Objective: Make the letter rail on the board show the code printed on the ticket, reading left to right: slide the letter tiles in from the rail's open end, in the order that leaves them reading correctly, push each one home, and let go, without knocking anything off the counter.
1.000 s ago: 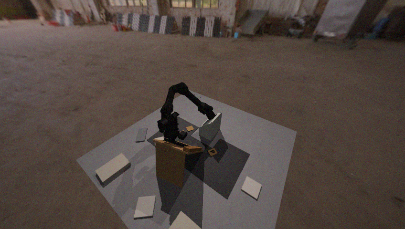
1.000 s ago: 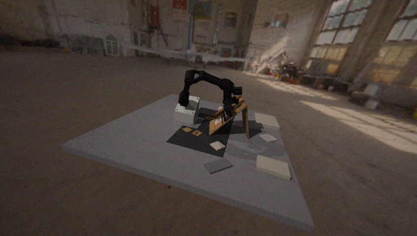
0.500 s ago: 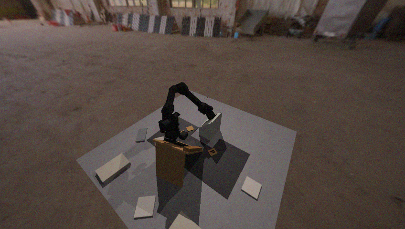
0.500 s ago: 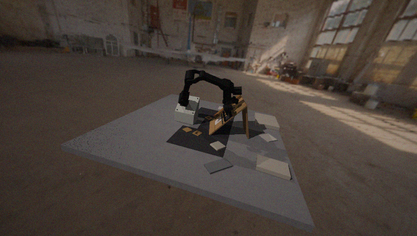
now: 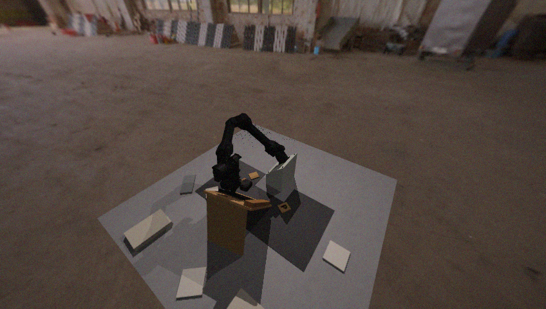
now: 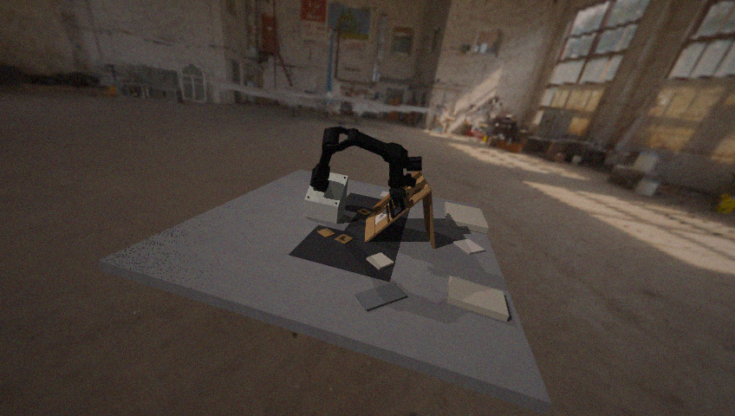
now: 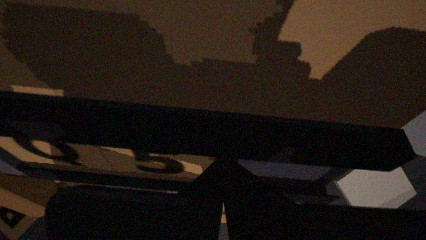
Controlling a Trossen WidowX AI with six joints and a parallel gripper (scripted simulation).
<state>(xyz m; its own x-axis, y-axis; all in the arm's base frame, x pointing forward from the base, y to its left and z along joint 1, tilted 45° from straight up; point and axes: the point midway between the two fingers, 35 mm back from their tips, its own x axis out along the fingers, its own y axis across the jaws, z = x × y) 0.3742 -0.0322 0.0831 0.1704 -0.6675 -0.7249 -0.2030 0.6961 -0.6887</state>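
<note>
Right now my gripper tip is 3 cm to the right of the letter tile. The rest, counted from my gripper tip: small white card (21 cm to the right, 15 cm below, 1 cm behind); white ticket (8 cm below, 6 cm behind, 4 cm to the left); dark mat (18 cm behind, 16 cm below, 8 cm to the left).
</note>
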